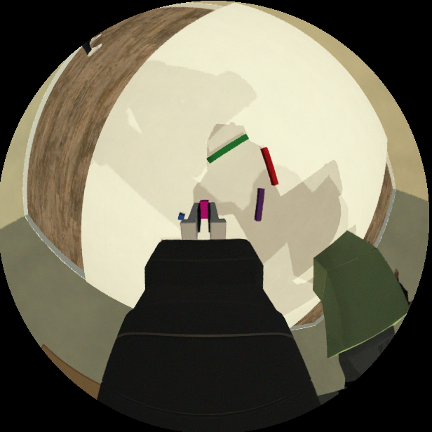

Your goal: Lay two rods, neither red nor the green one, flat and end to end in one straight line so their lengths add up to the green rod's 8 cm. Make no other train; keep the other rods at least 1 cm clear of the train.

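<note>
My gripper (204,211) is shut on a magenta rod (204,209), whose far end shows between the fingertips. A purple rod (259,204) lies flat to the right of the gripper. A green rod (228,148) lies slantwise beyond the gripper, a little to the right. A red rod (269,166) lies right of the green rod and beyond the purple rod. A small blue piece (181,216) shows just left of the fingers, apart from them. The near part of the magenta rod is hidden by the fingers, and its height above the table is hard to tell.
The rods lie on a pale table top (310,90) with shadows across it. A brown wooden strip (65,165) runs along the left side. A dark green block-like shape (360,295) stands at the lower right. Part of a figure (89,47) shows at the upper left.
</note>
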